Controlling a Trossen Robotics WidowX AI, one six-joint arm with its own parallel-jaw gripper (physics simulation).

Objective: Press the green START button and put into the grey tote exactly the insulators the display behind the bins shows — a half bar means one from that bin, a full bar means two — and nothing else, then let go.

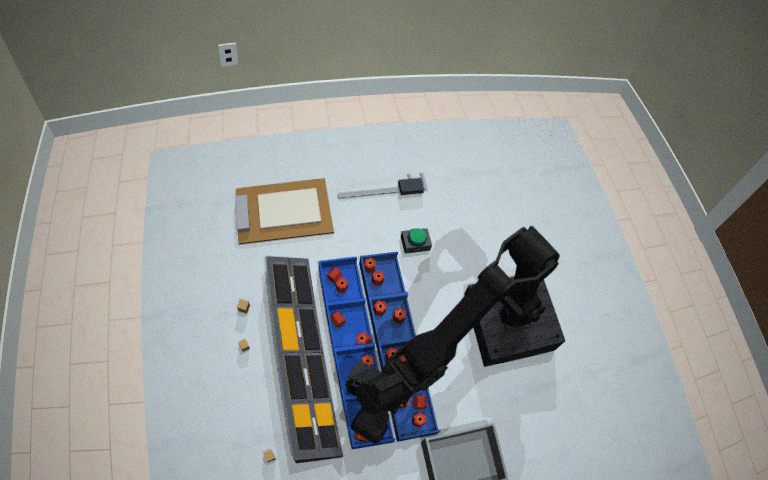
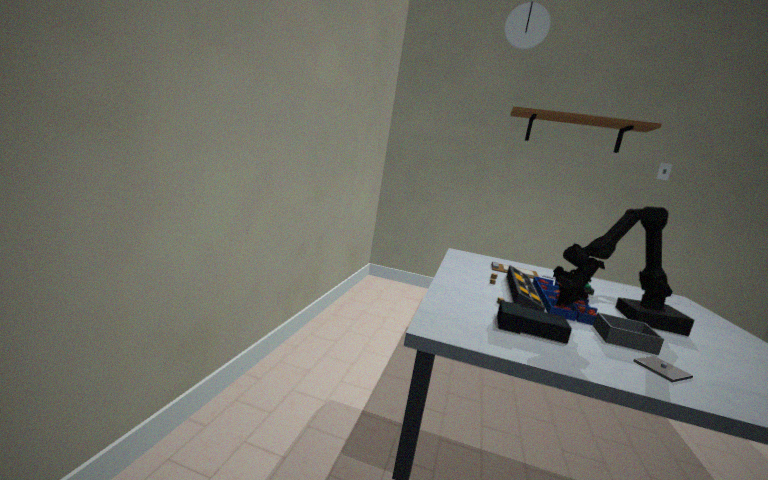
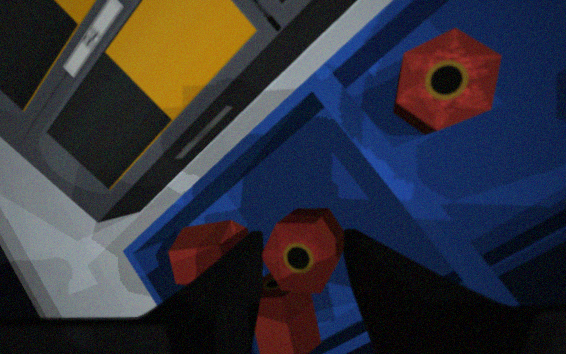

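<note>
The green START button (image 1: 417,236) stands on its dark base beyond the bins. The display (image 1: 299,306) (image 3: 82,192) shows a full orange bar at the left of its second row and two half bars in the end row nearest the tote. Blue bins (image 1: 352,320) hold red insulators. My gripper (image 3: 303,241) is low in the end bin of the row beside the display, shut on a red insulator (image 3: 302,240), with a finger at each side. Two more insulators (image 3: 205,247) (image 3: 287,322) lie in that bin. The grey tote (image 1: 496,450) (image 2: 634,339) shows no insulator in its visible part.
A clipboard (image 1: 246,232) and a caliper (image 1: 368,193) lie beyond the bins. Small wooden cubes (image 1: 242,305) (image 1: 244,344) (image 1: 269,455) lie behind the display. A long black box (image 2: 532,323) and a flat plate (image 2: 656,369) lie near the table edge.
</note>
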